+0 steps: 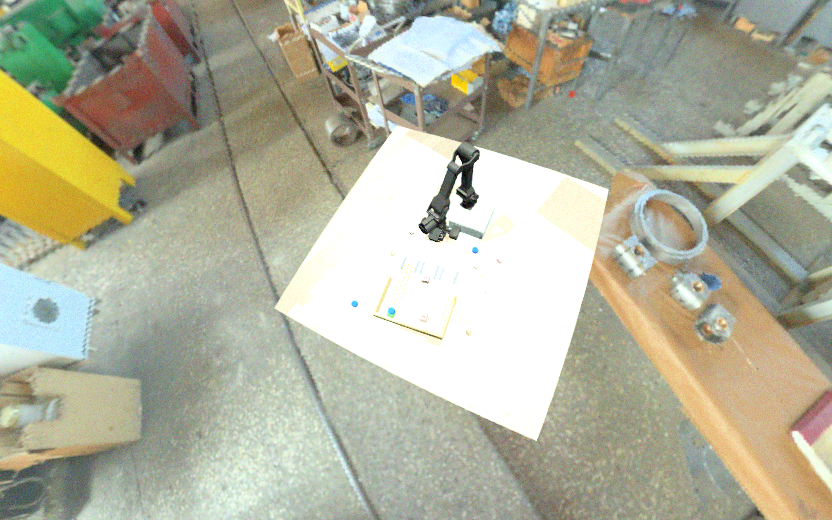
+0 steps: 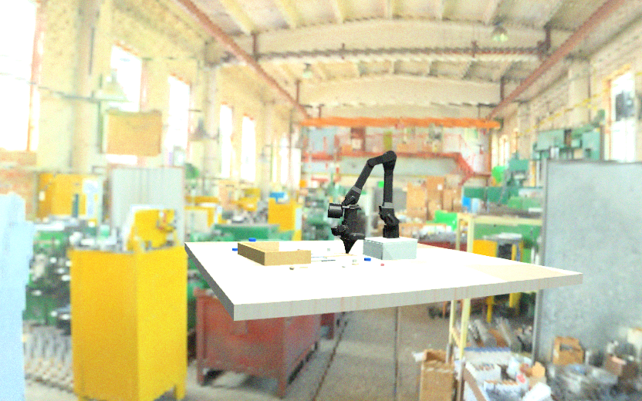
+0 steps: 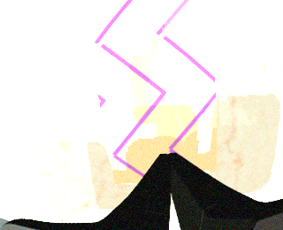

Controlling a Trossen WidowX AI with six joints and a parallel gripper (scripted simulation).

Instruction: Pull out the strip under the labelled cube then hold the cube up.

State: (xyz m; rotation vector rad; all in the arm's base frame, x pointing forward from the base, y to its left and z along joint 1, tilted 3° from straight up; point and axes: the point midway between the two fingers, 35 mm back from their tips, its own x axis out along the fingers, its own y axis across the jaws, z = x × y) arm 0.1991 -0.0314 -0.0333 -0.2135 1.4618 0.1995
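Right now my gripper tip is 310 mm short of the yellow-dotted strip and 10 mm to the right of it.
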